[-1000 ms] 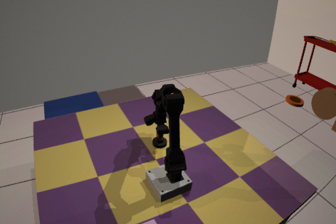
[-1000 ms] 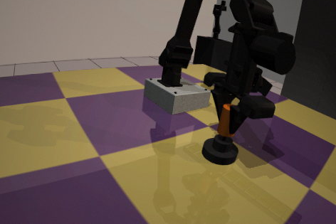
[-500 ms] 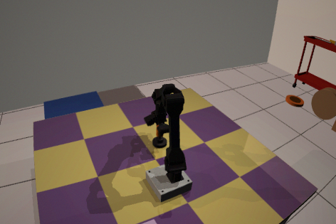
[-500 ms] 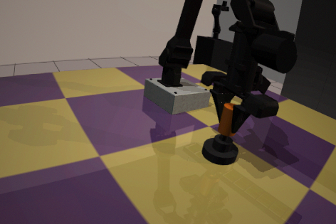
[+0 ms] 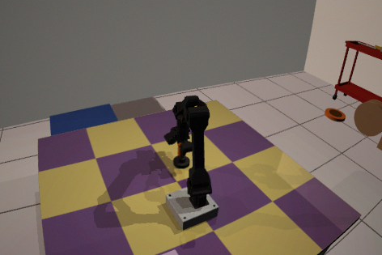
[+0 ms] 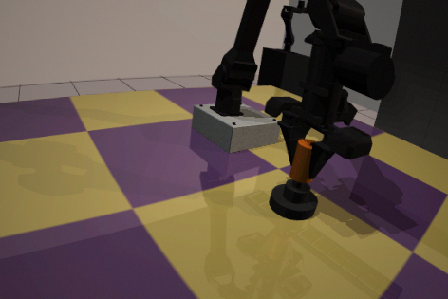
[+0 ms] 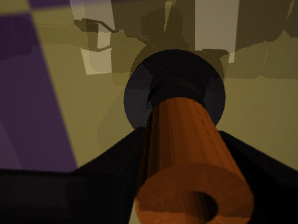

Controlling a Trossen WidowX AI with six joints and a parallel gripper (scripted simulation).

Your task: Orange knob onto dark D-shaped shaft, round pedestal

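Right now my gripper tip is 2 cm below the orange knob. Round my gripper tip: dark round pedestal: 4 cm below.
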